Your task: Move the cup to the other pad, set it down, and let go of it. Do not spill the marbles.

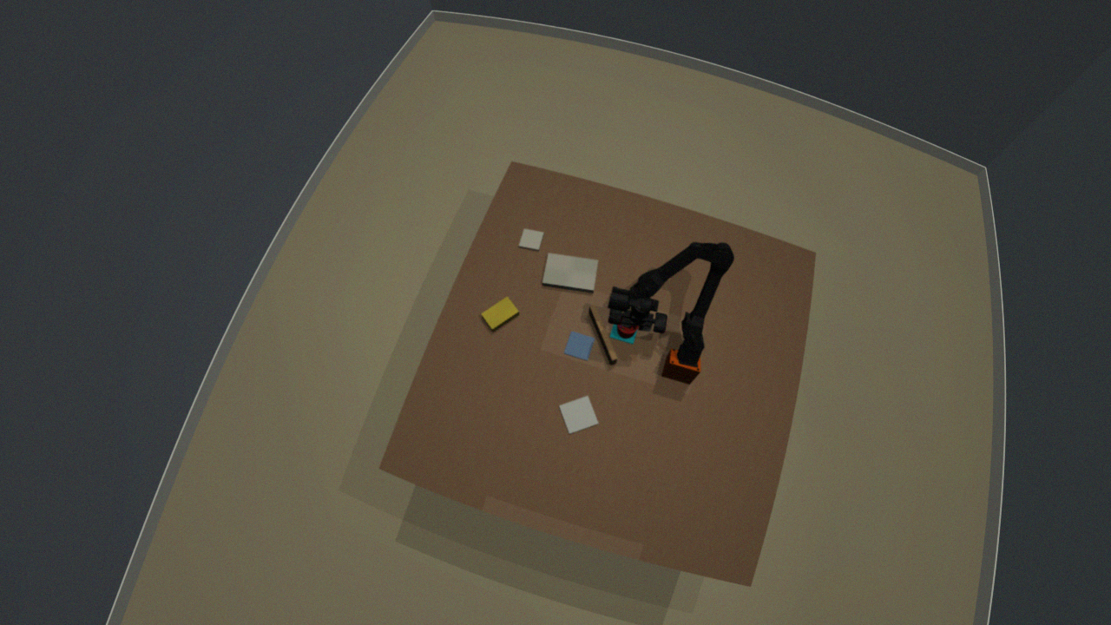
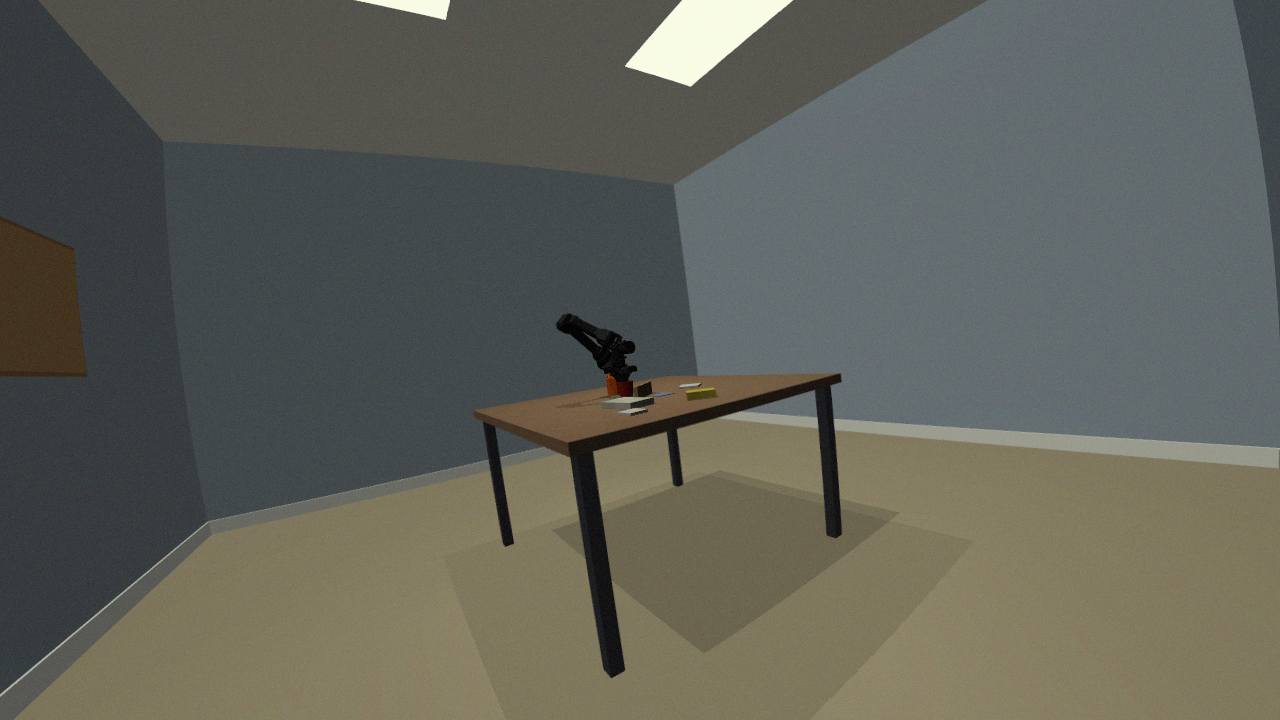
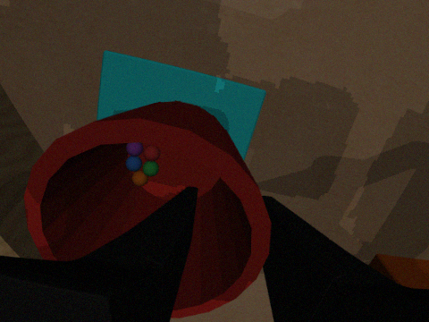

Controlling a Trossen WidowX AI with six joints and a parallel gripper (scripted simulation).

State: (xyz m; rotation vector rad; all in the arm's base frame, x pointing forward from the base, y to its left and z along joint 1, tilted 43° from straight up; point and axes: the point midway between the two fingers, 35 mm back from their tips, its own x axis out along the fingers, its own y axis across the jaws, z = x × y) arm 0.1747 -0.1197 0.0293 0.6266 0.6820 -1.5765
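The red cup lies 30 mm ahead of my gripper tip. Round my gripper tip: wooden bar (100 mm ahead, 40 mm to the left, 30 mm below); then teal pad (30 mm ahead, 50 mm below); then yellow block (460 mm ahead, 30 mm to the left, 30 mm below).
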